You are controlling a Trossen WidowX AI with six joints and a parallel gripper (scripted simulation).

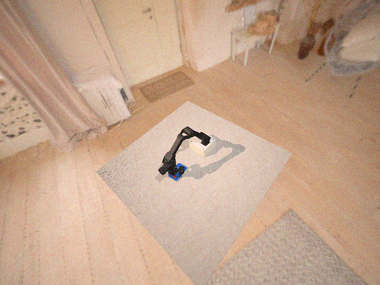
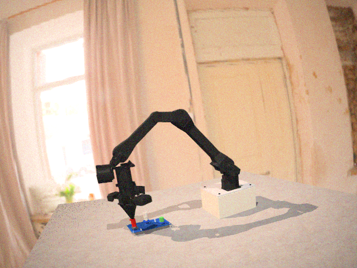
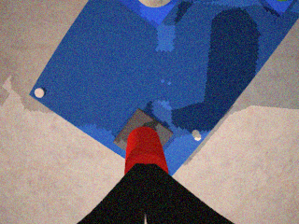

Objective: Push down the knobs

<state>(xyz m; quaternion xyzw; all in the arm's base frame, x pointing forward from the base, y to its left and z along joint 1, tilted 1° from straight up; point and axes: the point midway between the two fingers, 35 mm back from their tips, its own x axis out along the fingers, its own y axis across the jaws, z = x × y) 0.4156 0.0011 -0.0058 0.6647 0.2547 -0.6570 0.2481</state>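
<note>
Right now the red knob is 1 cm below my gripper tip. The rest, counted from my gripper tip: white knob (6 cm behind, 5 cm to the right, 1 cm below).
</note>
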